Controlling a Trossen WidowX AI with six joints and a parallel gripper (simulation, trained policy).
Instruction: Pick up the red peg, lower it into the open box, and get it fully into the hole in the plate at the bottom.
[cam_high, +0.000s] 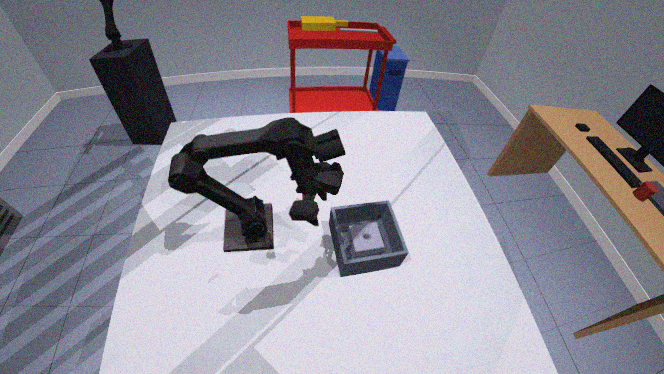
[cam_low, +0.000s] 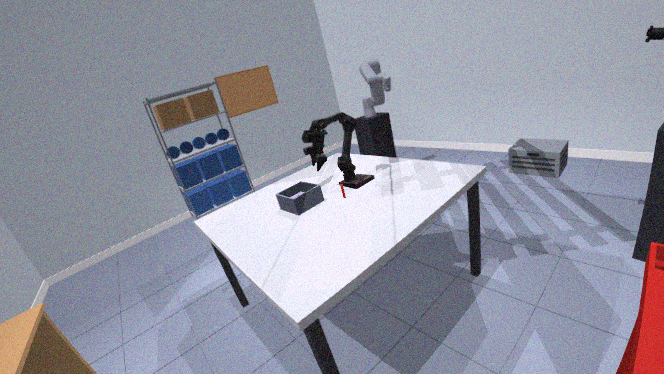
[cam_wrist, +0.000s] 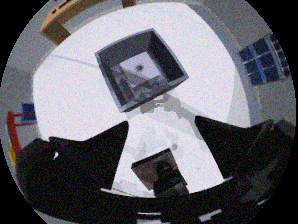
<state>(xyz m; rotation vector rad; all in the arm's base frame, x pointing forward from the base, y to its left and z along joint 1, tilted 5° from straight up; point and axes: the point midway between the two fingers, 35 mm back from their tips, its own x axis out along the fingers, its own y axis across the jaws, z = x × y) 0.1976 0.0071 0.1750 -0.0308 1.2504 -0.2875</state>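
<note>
Right now my gripper tip is 160 mm to the right of the red peg, 130 mm above it and 60 mm past it. From my gripper tip the other things lie so: grey box: 150 mm below, 140 mm ahead; pale plate: 140 mm ahead, 130 mm below.
</note>
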